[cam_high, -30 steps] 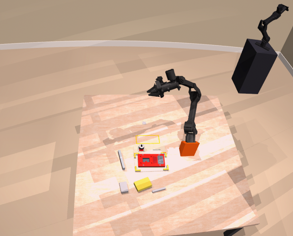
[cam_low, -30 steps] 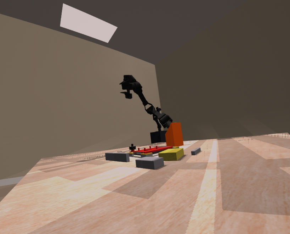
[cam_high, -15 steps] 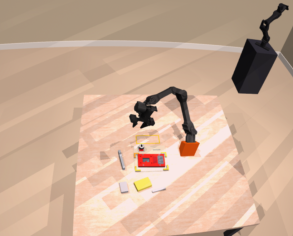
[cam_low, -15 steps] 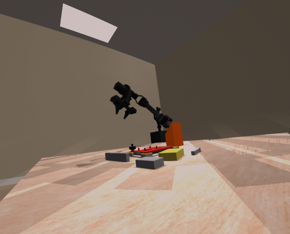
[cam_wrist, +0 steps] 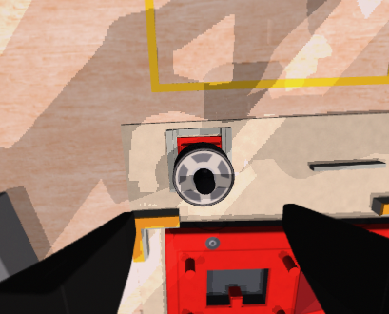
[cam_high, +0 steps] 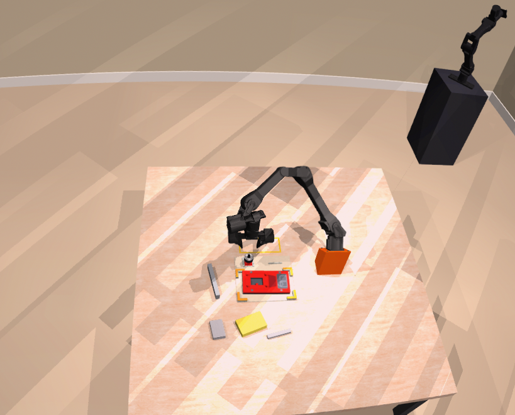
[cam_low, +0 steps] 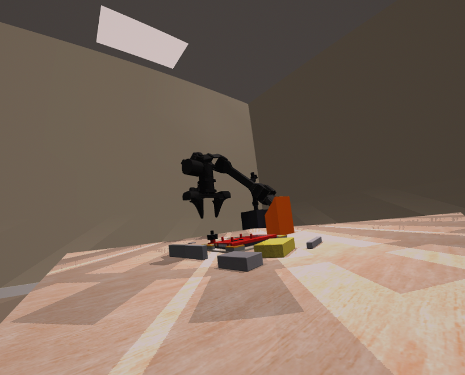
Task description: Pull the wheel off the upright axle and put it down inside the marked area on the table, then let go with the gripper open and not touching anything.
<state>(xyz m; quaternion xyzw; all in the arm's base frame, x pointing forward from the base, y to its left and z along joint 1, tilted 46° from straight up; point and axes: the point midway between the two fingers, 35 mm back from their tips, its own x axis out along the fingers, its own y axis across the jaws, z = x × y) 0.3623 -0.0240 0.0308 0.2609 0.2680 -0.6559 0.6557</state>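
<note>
The wheel lies 70 mm below my gripper tip and 10 mm to the left of it. Round my gripper tip: grey block 330 mm to the left, 140 mm ahead, 100 mm below; then mount 80 mm below; then yellow block 310 mm to the left, 100 mm below, 10 mm ahead.
</note>
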